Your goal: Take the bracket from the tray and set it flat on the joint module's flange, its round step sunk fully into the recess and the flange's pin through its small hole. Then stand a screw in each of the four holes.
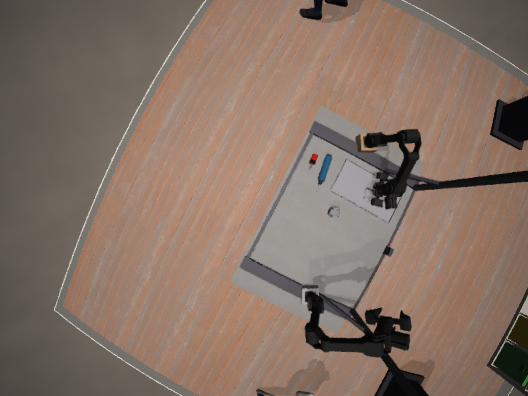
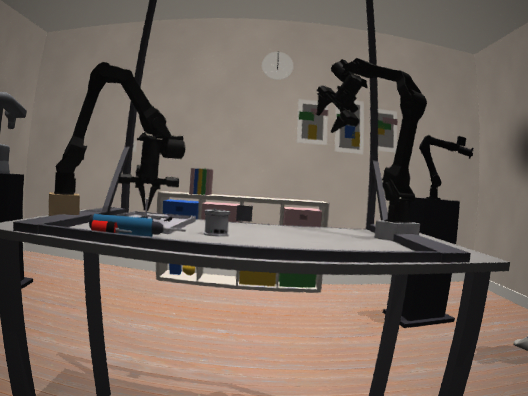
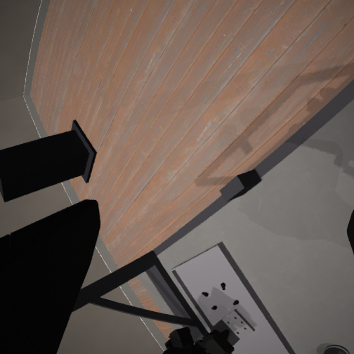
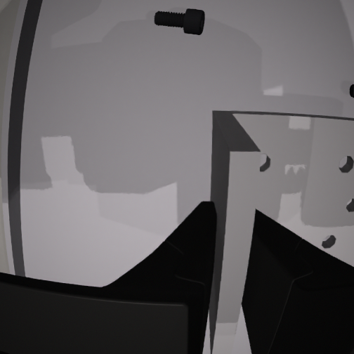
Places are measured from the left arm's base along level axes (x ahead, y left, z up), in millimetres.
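Where they show: left gripper, fingertip midpoint: (image 1: 391,309) (image 2: 324,123); right gripper, fingertip midpoint: (image 1: 372,190) (image 2: 146,210); left arm's base, origin of the base link: (image 1: 310,296) (image 2: 398,222); right arm's base, origin of the base link: (image 1: 369,141) (image 2: 63,193).
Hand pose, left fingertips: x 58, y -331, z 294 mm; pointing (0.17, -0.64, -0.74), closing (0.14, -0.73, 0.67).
Note:
Each offset is from my left fingertips to the centre of the thing.
The grey bracket (image 3: 239,324) (image 4: 239,175) has an upright wall and a plate with small holes; it is at the tray @(dx +562, dy -24, dz -336 mm) (image 1: 350,175) (image 3: 200,265). My right gripper (image 1: 372,194) (image 2: 146,212) (image 4: 221,213) points down, shut on the bracket's upright wall, one finger on each side. Whether the bracket touches the tray is hard to tell. Several black screws lie on the tray, one screw (image 4: 194,21) on its side. The round grey joint module @(dx +436, dy +198, dz -312 mm) (image 1: 333,212) (image 2: 217,222) (image 3: 336,349) stands beside the tray. My left gripper (image 1: 388,317) (image 2: 327,121) is open and empty, high beyond the table edge.
A blue tool @(dx +663, dy +258, dz -324 mm) (image 1: 325,168) (image 2: 130,225) and a small red-handled tool @(dx +732, dy +320, dz -327 mm) (image 1: 313,159) (image 2: 103,226) lie near the tray. A black block @(dx +200, dy -146, dz -312 mm) (image 1: 388,251) (image 3: 247,181) sits at the table edge. Dark frame posts rise beside both arms.

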